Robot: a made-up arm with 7 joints.
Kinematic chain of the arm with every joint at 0, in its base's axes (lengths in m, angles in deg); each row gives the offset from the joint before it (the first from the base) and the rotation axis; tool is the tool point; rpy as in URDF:
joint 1: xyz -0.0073 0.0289 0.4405 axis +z
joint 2: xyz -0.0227 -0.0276 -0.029 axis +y
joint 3: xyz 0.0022 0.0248 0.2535 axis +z
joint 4: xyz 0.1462 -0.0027 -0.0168 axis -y
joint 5: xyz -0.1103 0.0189 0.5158 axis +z
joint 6: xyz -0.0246 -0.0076 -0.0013 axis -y
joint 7: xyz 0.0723 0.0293 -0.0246 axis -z
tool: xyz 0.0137 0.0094 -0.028 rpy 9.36 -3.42 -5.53
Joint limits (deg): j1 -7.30..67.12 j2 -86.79..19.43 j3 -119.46..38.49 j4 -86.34..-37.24 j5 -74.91..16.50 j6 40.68..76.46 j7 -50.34..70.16
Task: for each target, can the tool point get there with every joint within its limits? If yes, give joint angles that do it. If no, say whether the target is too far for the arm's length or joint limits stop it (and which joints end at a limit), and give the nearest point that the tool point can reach.
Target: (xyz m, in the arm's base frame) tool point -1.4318 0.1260 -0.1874
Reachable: no: too far | nearest point -0.8372 -0.2338 0.2217 | short by 0.806 m
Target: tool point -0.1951 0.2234 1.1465
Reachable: yes | joints 34.41 -62.78 19.72 -81.98 -0.60 56.46 34.31
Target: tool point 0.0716 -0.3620 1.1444
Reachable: yes | joints 50.13 -64.80 -25.98 -66.96 -58.61 61.43 55.99
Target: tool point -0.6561 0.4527 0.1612
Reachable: no: joint limits stop it (at a limit: joint 1, joint 2, joint 3, joint 4, joint 5, joint 6, joint 7) | nearest point -0.6558 0.4267 0.7330 | short by 0.572 m
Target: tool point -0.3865 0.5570 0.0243
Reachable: no: joint limits stop it (at a limit: joint 1, joint 2, joint 3, joint 4, joint 6) | nearest point -0.1979 0.7154 0.5260 | short by 0.559 m
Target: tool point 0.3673 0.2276 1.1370
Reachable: yes | joints 38.54 -4.83 -14.36 -43.54 0.17 65.98 -13.42
